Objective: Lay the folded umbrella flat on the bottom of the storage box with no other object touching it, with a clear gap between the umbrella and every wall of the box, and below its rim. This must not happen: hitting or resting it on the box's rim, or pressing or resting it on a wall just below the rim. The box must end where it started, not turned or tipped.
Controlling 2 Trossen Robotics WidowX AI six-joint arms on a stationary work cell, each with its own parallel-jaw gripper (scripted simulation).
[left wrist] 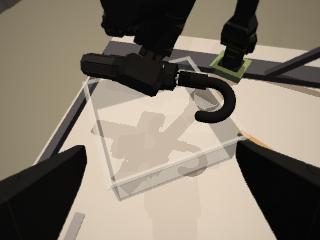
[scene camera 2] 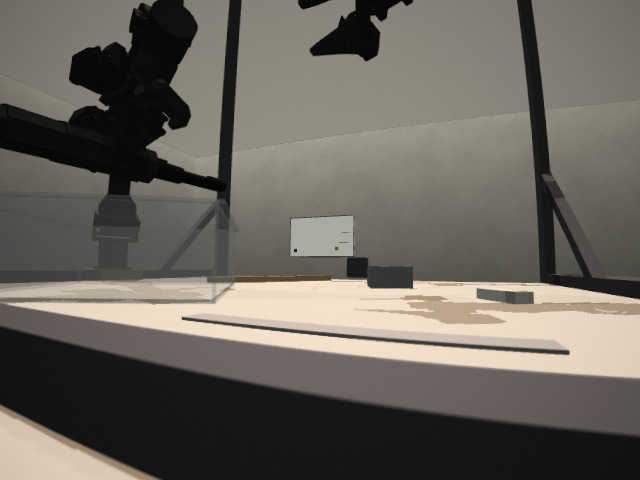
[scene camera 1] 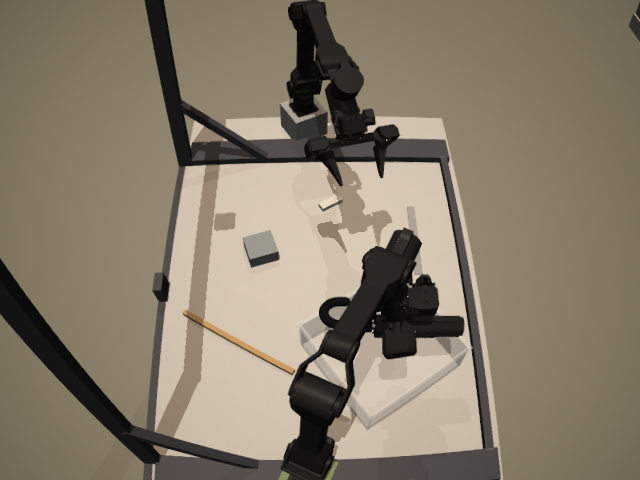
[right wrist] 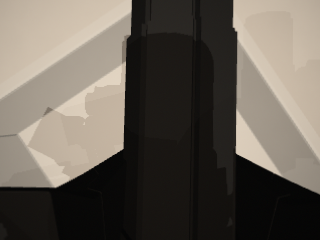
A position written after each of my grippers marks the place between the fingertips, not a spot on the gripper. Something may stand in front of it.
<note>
In view: my left gripper [scene camera 1: 361,181], my right gripper [scene camera 2: 100,168], a black umbrella [scene camera 1: 435,326], a clear storage box [scene camera 2: 69,247], a grey block [scene camera 2: 381,277] and a grey strip [scene camera 2: 544,346].
The black umbrella shows as well in the left wrist view [left wrist: 185,79] and in the right wrist view [right wrist: 181,70]. The clear storage box shows as well in the left wrist view [left wrist: 159,137], in scene camera 1 [scene camera 1: 379,381] and in the right wrist view [right wrist: 69,104]. The grey block shows as well in scene camera 1 [scene camera 1: 260,248]. The left wrist view does not show the grey block: it is out of frame. The right wrist view does not show the grey block: it is out of frame.
</note>
